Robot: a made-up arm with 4 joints.
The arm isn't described. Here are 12 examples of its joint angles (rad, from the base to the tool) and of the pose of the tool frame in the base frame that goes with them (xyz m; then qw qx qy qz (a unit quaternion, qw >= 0)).
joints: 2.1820 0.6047 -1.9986 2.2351
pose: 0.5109 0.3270 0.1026 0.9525 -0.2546 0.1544 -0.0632
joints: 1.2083 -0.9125 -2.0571 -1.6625
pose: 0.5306 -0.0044 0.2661 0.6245 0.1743 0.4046 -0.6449
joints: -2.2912 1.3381 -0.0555 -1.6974
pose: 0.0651 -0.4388 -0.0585 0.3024 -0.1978 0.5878 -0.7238
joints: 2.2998 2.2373 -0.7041 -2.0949
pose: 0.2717 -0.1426 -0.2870 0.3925 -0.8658 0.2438 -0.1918
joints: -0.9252 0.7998 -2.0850 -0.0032
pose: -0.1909 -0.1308 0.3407 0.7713 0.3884 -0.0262 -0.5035
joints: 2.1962 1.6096 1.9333 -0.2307
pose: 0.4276 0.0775 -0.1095 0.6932 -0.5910 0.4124 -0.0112
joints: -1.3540 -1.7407 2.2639 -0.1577
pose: -0.1925 0.3135 0.3019 0.2009 -0.3890 -0.6582 -0.6124
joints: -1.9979 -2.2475 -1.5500 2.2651
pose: -0.2292 0.3414 0.2446 0.2658 -0.2100 -0.8769 -0.3409
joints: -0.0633 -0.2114 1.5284 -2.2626
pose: 0.1761 0.0783 0.3566 0.3469 -0.1010 0.0305 -0.9319
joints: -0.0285 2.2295 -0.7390 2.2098
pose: -0.2006 -0.1263 -0.1236 0.0486 0.8948 -0.0737 -0.4377
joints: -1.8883 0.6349 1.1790 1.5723
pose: -0.4880 -0.1427 0.5121 0.6967 0.2837 -0.1301 0.6458
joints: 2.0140 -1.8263 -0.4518 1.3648
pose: -0.0684 -0.1524 -0.1536 0.2064 -0.0780 -0.7876 0.5753
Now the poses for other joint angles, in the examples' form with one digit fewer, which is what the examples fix.
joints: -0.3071 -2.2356 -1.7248 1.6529
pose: 0.339 0.108 0.188 0.016 -0.866 -0.241 -0.437
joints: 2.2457 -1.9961 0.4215 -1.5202
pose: -0.033 -0.350 0.205 0.536 0.728 -0.420 -0.082
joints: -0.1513 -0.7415 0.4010 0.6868
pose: 0.241 0.478 0.171 0.930 -0.079 0.354 -0.063
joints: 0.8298 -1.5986 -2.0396 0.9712
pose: 0.159 -0.174 0.325 0.239 0.636 -0.331 0.655
